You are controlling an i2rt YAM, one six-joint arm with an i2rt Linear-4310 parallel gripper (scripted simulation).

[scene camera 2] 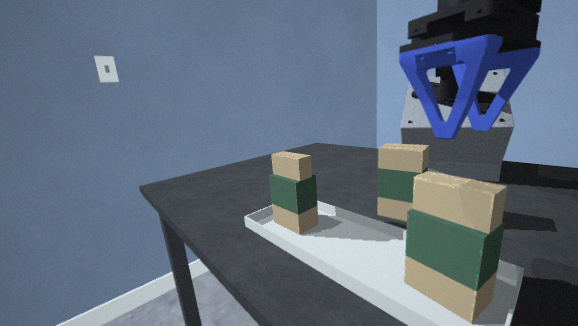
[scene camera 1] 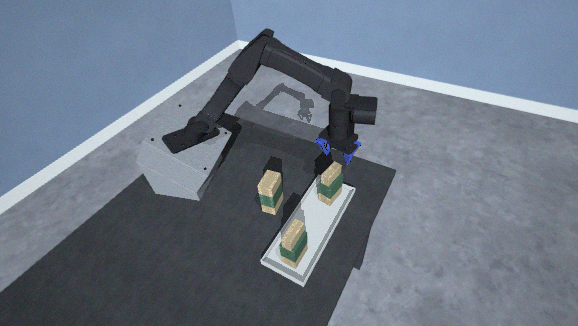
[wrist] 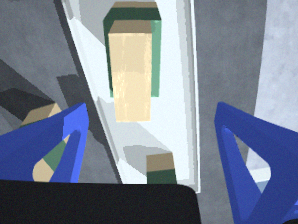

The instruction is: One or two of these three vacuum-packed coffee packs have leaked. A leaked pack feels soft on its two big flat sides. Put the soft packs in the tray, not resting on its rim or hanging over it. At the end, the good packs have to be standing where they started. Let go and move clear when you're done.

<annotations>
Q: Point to a white tray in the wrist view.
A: At 174, 127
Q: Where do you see a white tray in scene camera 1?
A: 319, 219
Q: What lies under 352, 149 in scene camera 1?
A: The gripper.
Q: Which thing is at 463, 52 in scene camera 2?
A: The gripper.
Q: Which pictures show the white tray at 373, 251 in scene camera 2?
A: Scene camera 2, scene camera 1 and the wrist view: all of them.
</annotations>
